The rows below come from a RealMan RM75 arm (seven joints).
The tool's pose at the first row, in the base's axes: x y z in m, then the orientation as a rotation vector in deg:
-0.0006 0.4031 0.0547 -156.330 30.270 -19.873
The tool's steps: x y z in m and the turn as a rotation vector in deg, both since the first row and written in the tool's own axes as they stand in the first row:
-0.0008 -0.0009 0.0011 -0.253 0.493 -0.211
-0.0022 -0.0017 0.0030 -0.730 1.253 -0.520
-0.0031 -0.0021 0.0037 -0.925 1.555 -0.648
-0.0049 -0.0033 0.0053 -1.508 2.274 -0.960
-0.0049 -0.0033 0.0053 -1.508 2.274 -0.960
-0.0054 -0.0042 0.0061 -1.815 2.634 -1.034
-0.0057 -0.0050 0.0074 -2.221 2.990 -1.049
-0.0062 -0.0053 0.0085 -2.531 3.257 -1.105
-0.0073 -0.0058 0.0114 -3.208 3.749 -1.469
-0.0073 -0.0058 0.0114 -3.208 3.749 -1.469
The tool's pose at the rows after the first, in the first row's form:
-0.0007 0.4045 0.0539 -156.630 30.197 -20.565
-0.0012 0.4063 0.0522 -157.166 30.131 -21.617
-0.0016 0.4072 0.0516 -157.385 30.099 -22.037
-0.0024 0.4094 0.0502 -158.018 30.048 -23.022
-0.0024 0.4094 0.0502 -158.018 30.048 -23.022
-0.0023 0.4106 0.0498 -158.319 30.139 -23.495
-0.0020 0.4118 0.0488 -158.694 30.340 -23.932
-0.0020 0.4126 0.0478 -158.996 30.432 -24.271
-0.0020 0.4143 0.0452 -159.744 30.276 -24.951
-0.0020 0.4143 0.0452 -159.744 30.276 -24.951

